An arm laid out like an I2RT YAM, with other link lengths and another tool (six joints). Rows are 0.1 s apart.
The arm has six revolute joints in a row. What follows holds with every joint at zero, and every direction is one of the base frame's.
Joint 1 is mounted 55.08 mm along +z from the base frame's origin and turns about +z.
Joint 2 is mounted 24.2 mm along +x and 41.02 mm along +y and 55.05 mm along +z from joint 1 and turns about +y.
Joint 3 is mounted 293.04 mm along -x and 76.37 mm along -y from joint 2 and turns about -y.
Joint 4 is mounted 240.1 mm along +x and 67.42 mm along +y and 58.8 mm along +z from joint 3 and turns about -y.
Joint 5 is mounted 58.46 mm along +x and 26.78 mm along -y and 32 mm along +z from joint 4 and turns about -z.
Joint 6 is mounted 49.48 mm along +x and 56.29 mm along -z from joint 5 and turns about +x.
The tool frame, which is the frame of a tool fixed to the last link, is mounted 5 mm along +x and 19 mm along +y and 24 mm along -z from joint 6; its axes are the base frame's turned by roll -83, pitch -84.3 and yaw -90 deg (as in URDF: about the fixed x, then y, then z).
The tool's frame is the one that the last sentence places.
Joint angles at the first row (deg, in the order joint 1, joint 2, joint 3, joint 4, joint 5, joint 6):
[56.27, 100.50, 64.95, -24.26, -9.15, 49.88]
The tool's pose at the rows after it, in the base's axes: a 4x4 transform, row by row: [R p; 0 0 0 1], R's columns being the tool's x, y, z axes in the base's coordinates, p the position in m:
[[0.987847 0.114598 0.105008 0.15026], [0.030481 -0.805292 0.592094 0.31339], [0.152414 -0.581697 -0.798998 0.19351], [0 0 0 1]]
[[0.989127 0.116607 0.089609 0.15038], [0.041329 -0.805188 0.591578 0.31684], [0.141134 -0.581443 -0.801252 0.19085], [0 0 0 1]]
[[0.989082 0.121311 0.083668 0.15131], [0.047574 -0.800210 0.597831 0.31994], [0.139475 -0.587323 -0.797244 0.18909], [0 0 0 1]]
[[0.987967 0.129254 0.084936 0.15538], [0.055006 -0.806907 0.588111 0.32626], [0.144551 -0.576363 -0.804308 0.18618], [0 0 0 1]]
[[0.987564 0.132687 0.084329 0.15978], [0.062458 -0.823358 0.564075 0.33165], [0.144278 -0.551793 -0.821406 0.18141], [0 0 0 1]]
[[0.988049 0.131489 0.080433 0.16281], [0.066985 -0.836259 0.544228 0.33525], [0.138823 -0.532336 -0.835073 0.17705], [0 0 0 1]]
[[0.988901 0.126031 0.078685 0.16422], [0.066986 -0.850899 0.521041 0.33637], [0.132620 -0.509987 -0.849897 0.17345], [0 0 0 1]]
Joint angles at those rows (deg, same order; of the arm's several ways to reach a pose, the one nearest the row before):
[57.02, 102.53, 65.74, -24.41, -9.63, 49.75]
[57.22, 103.52, 66.33, -24.47, -10.25, 49.63]
[57.31, 104.22, 66.71, -23.90, -10.69, 49.48]
[57.37, 105.97, 68.48, -24.47, -10.22, 48.92]
[57.36, 108.00, 70.41, -25.87, -9.43, 48.28]
[57.32, 109.56, 71.75, -26.98, -8.97, 47.94]
[57.32, 110.55, 72.50, -28.21, -8.31, 47.88]

